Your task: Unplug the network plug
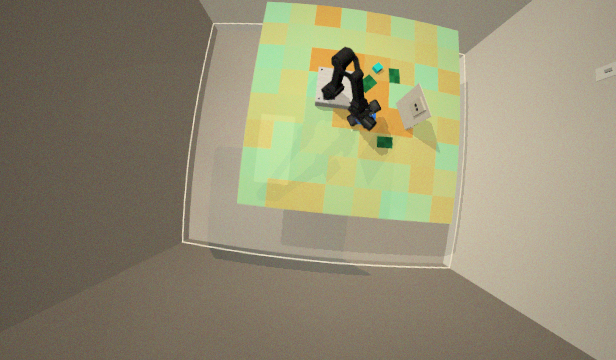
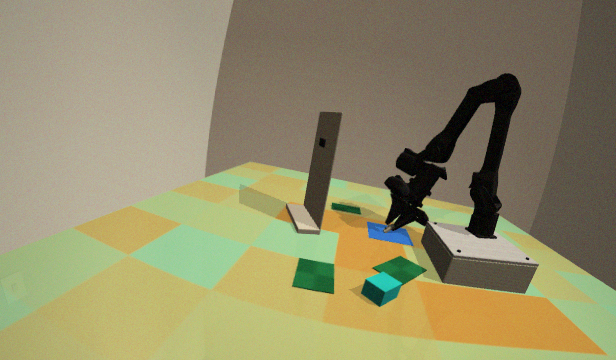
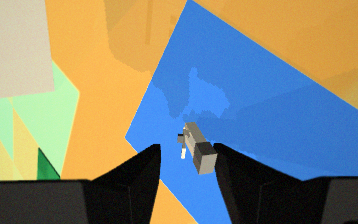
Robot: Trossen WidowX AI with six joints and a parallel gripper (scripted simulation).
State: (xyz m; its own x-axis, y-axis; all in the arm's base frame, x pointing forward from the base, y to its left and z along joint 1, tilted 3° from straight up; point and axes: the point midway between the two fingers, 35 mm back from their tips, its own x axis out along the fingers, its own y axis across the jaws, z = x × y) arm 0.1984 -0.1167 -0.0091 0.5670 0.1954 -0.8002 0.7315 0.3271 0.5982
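My gripper tip is right at the grey network plug. Round my gripper tip: upright beige panel 22 cm ahead, 2 cm to the right, 11 cm above; then blue marked square 1 cm behind, 2 cm below.
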